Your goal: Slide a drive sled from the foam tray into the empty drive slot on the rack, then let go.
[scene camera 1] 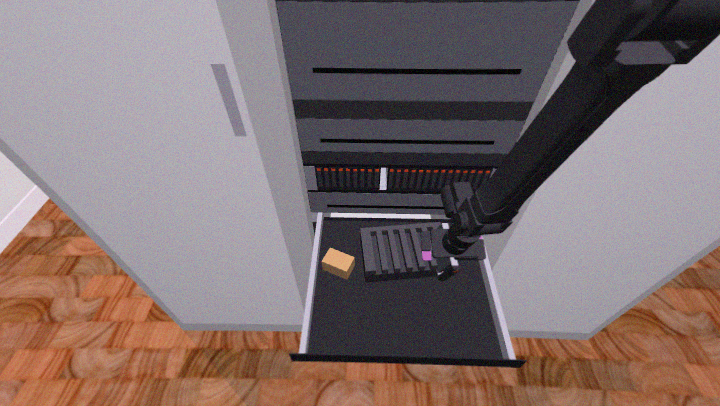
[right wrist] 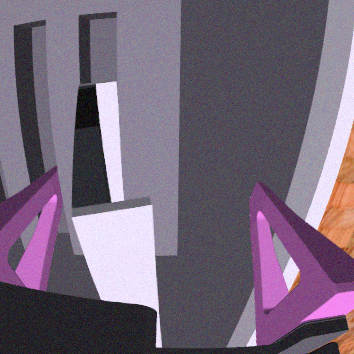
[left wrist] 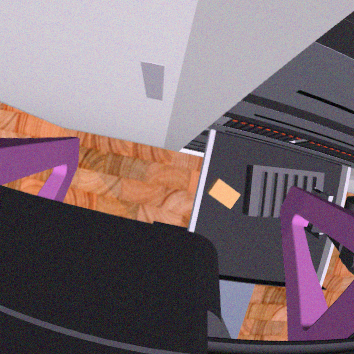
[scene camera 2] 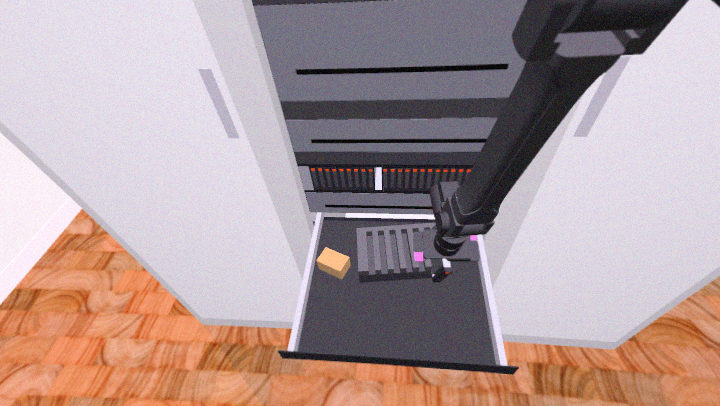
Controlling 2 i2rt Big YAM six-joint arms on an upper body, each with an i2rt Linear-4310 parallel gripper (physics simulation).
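Frame: origin at the left arm's base, x back, y left, z down, level; centimetres.
Seen in the pictures: left gripper, fingertip midpoint: (left wrist: 185, 174); right gripper, fingertip midpoint: (scene camera 1: 445, 253) (right wrist: 158, 182) (scene camera 2: 441, 254).
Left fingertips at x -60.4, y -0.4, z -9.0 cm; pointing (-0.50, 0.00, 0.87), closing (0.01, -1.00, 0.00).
Observation:
A point is followed by its place in that frame.
The white-topped drive sled (scene camera 1: 454, 261) @[x -53.5, y -43.6, z 44.1 cm] (scene camera 2: 446, 263) @[x -53.3, y -43.5, z 44.1 cm] (right wrist: 120, 250) @[x -61.6, y -42.6, z 42.1 cm] is at the right end of the grey foam tray (scene camera 1: 367, 252) @[x -58.7, y -24.0, z 49.0 cm] (scene camera 2: 362, 252) @[x -58.7, y -24.2, z 49.1 cm] (left wrist: 256, 190) @[x -60.0, y -24.4, z 49.1 cm] (right wrist: 150, 125) @[x -62.6, y -43.0, z 49.1 cm]. Its black end sticks out past the tray's front edge, and it looks tilted; the right arm hides much of it. My right gripper (scene camera 1: 453, 246) @[x -59.6, y -43.6, z 50.0 cm] (scene camera 2: 446, 247) @[x -59.6, y -43.6, z 50.0 cm] (right wrist: 158, 182) @[x -59.6, y -43.6, z 50.0 cm] is open, low over the tray, with the sled between its spread fingers, nearer the finger at the left of its wrist view. My left gripper (left wrist: 185, 174) @[x -60.4, y -0.4, z -9.0 cm] is open, far from the tray. The rack's drive row (scene camera 1: 347, 179) @[x -72.7, y -18.6, z 37.5 cm] (scene camera 2: 342, 179) @[x -72.7, y -18.7, z 37.4 cm] has a pale upright strip mid-row; the empty slot cannot be made out.
The tray lies in a pulled-out drawer (scene camera 1: 403, 317) @[x -44.7, y -32.5, z 54.6 cm] (scene camera 2: 398, 317) @[x -45.0, y -33.2, z 54.5 cm] (left wrist: 250, 250) @[x -43.2, y -28.8, z 54.5 cm] with raised side walls. An orange block (scene camera 1: 338, 260) @[x -57.2, y -16.8, z 50.6 cm] (scene camera 2: 333, 260) @[x -57.1, y -16.9, z 50.5 cm] (left wrist: 224, 193) @[x -57.6, y -16.7, z 50.5 cm] lies left of the tray. Large pale cabinet doors (scene camera 1: 151, 201) @[x -70.7, y 32.7, z 44.9 cm] (scene camera 2: 151, 201) @[x -70.8, y 35.2, z 45.0 cm] stand on both sides of the rack.

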